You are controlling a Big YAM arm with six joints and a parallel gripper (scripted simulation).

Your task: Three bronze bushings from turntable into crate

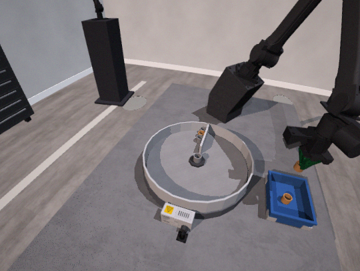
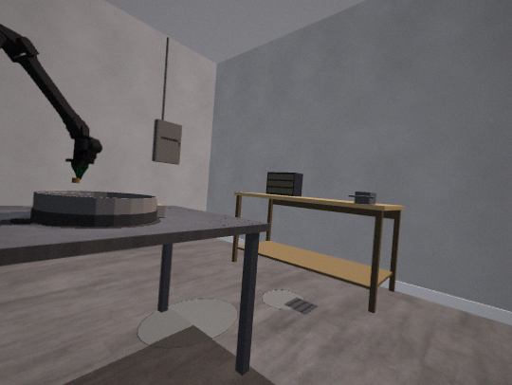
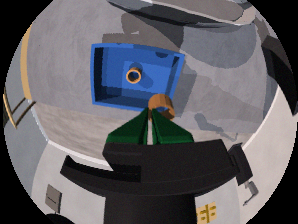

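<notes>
My gripper is now 130 mm above the blue crate, 40 mm short of it and 10 mm to the left of it. Also, from my hand: round turntable 350 mm to the right, 100 mm below, 60 mm behind.
</notes>
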